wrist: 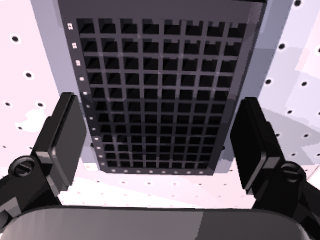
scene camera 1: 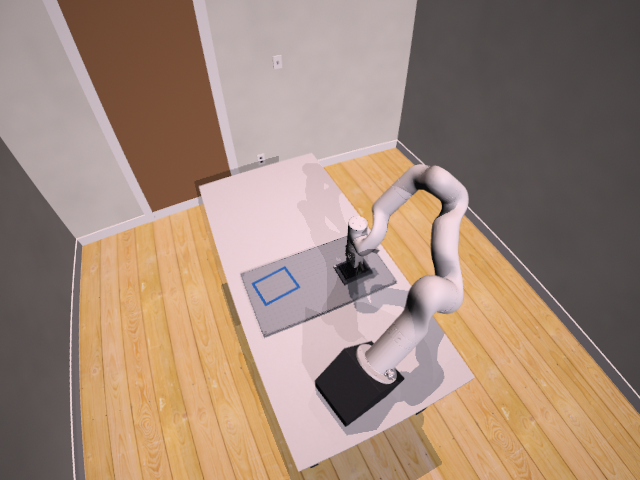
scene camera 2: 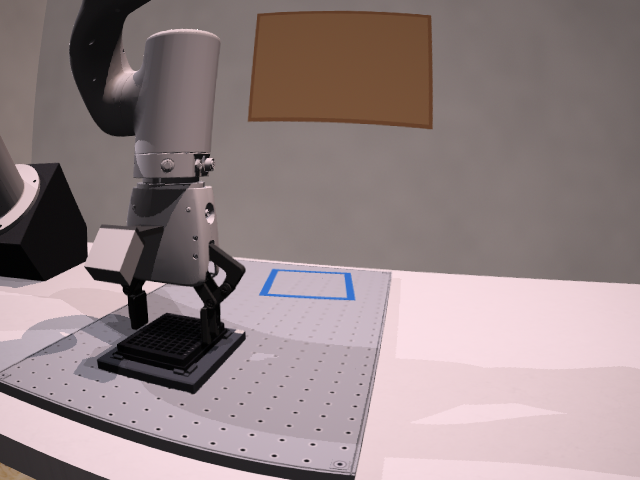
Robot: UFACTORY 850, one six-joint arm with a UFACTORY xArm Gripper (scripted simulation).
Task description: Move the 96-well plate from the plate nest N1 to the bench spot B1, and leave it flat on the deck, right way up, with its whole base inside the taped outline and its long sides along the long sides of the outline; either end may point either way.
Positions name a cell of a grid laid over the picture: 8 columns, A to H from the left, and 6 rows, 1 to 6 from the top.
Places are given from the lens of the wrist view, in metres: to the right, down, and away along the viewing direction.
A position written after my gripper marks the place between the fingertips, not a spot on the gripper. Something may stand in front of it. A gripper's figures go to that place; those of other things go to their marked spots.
my gripper (wrist: D3): 0.00, 0.00, 0.13
black 96-well plate (wrist: D4): -0.01, 0.01, 0.15
